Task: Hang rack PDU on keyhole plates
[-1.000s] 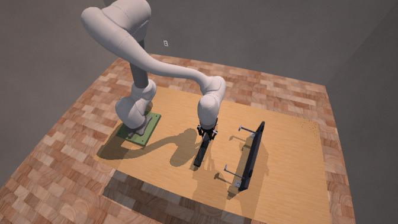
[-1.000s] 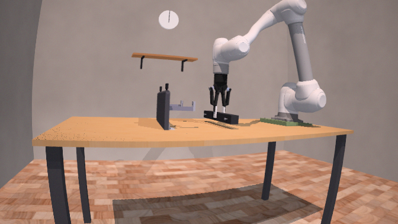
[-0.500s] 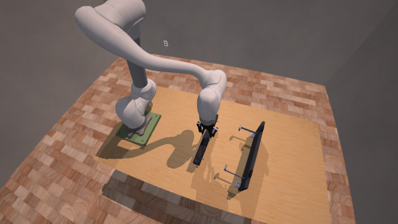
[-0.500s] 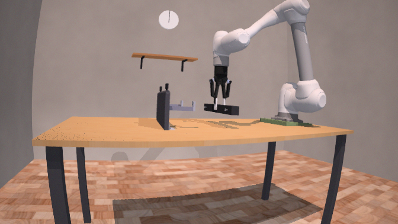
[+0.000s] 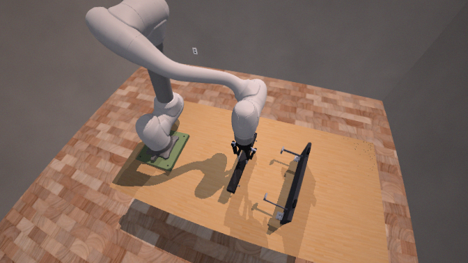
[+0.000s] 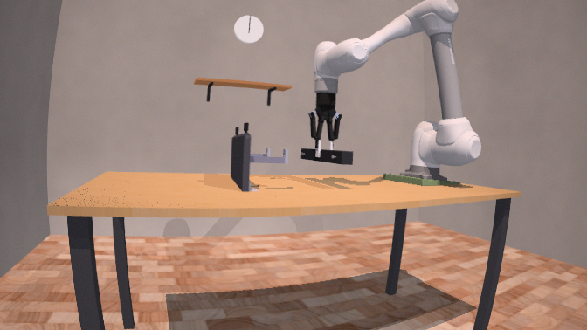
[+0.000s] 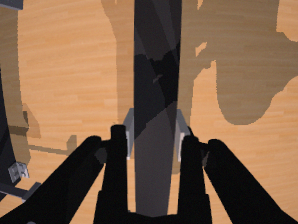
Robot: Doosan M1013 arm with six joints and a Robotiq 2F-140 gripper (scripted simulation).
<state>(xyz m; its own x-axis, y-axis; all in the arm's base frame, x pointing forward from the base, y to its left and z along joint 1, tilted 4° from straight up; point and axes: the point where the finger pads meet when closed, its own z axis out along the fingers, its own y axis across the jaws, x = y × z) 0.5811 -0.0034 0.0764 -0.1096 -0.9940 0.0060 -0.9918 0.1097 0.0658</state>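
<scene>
Right now the rack PDU is 20 mm below my hand and 20 mm ahead of it. Round my hand: dark upright panel 320 mm ahead, 50 mm to the right, 50 mm below.
</scene>
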